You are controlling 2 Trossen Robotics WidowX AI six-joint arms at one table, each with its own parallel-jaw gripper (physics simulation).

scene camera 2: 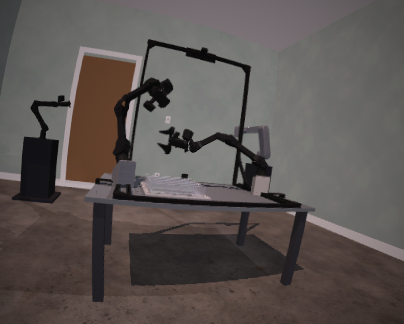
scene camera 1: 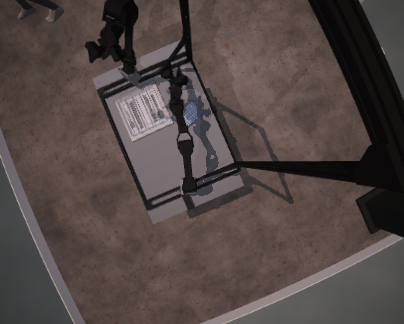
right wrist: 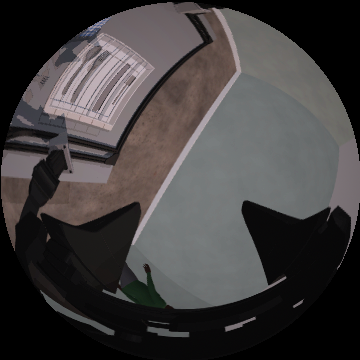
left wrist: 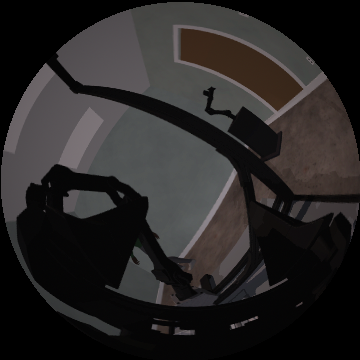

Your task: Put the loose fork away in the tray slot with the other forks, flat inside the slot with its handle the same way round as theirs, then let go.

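Note:
The pale cutlery tray point(scene camera 1: 150, 133) point(scene camera 2: 175, 195) point(right wrist: 80, 120) lies on the table. In the right wrist view, a fork point(right wrist: 103, 56) lies in it beside a spoon point(right wrist: 92, 52), tines toward the top right; I cannot tell how many forks share its slot. A small dark tined shape point(right wrist: 44, 79) lies on the table left of the tray; whether it is the loose fork is unclear. My left gripper point(scene camera 1: 175, 74) point(scene camera 2: 162, 140) point(left wrist: 200, 204) is open, empty and raised above the table. My right gripper point(scene camera 2: 156, 106) point(right wrist: 192, 207) is open, empty and higher, away from the tray.
A blue checked cloth point(scene camera 1: 190, 114) point(right wrist: 95, 27) lies on the table beside the tray, partly under the left arm. A knife point(right wrist: 111, 89) lies in the tray. A black frame point(scene camera 2: 247, 100) rises over the table. A person in green point(right wrist: 142, 294) stands beyond the table.

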